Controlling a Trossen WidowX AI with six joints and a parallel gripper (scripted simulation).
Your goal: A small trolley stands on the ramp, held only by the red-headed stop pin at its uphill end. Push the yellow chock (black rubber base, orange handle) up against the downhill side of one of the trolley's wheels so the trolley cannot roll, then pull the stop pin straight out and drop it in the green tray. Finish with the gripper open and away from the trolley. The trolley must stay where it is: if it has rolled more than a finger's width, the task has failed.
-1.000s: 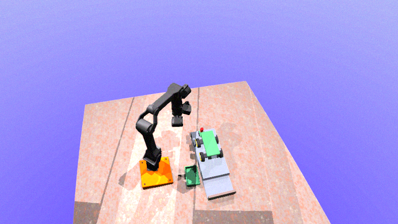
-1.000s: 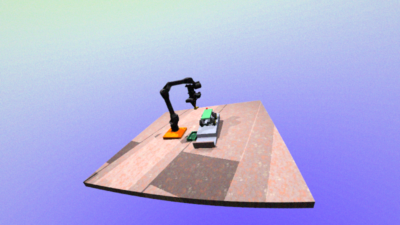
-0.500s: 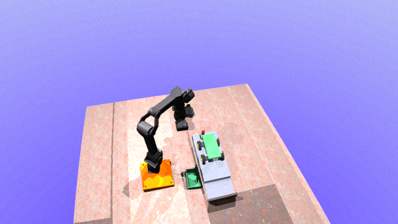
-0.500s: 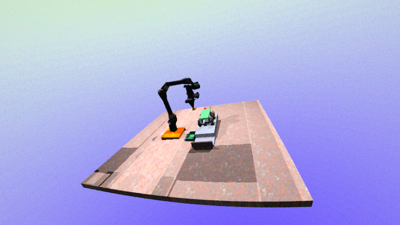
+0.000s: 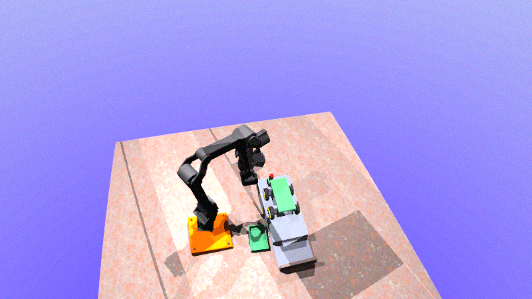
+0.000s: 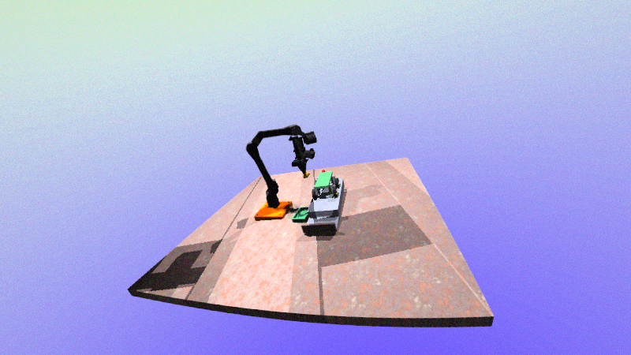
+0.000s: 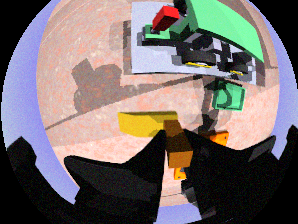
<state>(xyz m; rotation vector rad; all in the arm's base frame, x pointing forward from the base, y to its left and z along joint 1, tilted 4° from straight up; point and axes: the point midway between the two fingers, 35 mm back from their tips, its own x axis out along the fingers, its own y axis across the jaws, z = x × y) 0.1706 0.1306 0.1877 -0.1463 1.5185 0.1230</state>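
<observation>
My gripper tip is now 11 cm short of the red-headed stop pin, 4 cm above it and 3 cm to the right of it. Round my gripper tip: green tray 20 cm to the right, 17 cm below, 4 cm ahead; yellow chock 2 cm to the left, 1 cm below; trolley 15 cm ahead, 7 cm to the right, 5 cm below.
</observation>
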